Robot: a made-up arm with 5 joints.
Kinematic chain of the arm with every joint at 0, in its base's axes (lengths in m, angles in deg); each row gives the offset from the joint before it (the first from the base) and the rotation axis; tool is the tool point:
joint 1: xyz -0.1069 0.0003 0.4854 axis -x
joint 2: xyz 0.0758 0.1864 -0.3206 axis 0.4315 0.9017 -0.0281
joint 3: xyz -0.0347 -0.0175 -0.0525 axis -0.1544 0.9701 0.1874
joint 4: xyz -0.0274 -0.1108 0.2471 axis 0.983 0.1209 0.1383
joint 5: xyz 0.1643 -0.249 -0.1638 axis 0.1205 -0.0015 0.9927
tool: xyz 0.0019 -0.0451 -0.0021
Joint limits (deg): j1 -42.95..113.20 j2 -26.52..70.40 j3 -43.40..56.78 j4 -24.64..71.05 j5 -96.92..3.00
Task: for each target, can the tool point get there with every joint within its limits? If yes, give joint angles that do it. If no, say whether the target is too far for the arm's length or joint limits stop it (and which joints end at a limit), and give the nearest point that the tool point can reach.
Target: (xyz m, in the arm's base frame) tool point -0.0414 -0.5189 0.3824
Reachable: yes | joints 77.92 17.83 39.26 41.65 -19.12
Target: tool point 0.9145 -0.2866 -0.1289
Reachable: no: too far | nearest point 0.2719 -0.2046 0.0467 | short by 0.671 m
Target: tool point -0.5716 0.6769 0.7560
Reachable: no: joint limits stop it (at a limit: joint 1, joint 2, joint 3, joint 4, joint 5) | nearest point -0.2281 0.4183 0.3621 | short by 0.583 m
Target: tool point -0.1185 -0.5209 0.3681
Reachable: yes | joints 86.75 33.69 38.91 53.55 -13.54
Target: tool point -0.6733 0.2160 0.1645
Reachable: no: joint limits stop it (at a limit: joint 2, joint 3, joint 5) | nearest point -0.2533 0.2601 0.0988 | short by 0.427 m
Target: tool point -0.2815 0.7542 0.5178
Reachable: no: joint limits stop it (at a limit: joint 1, joint 2, joint 4, joint 5) | nearest point -0.1868 0.4619 0.3388 | short by 0.356 m
